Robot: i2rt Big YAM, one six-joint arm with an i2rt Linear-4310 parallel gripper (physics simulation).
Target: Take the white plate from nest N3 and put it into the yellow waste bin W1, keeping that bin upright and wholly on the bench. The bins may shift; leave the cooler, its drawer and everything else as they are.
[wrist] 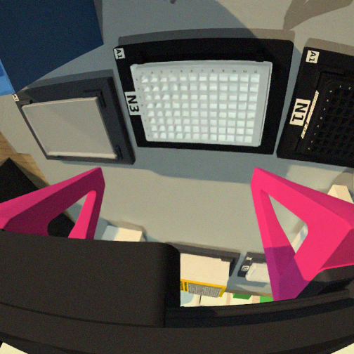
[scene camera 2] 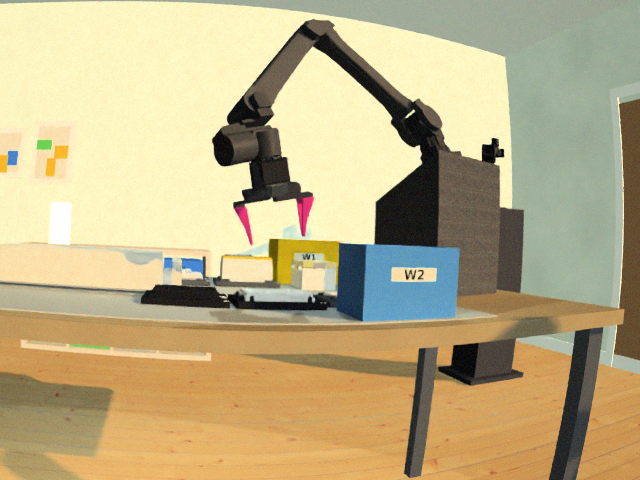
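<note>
Visible are a pale box (scene camera 2: 304, 276), a blue bin W2 (scene camera 2: 376, 282) and a yellow waste bin W1 (scene camera 2: 282, 251). The wrist view does not show the yellow waste bin W1, hidden by the gripper. The gripper (scene camera 2: 277, 240) is visible at (wrist: 177, 175) as well.
</note>
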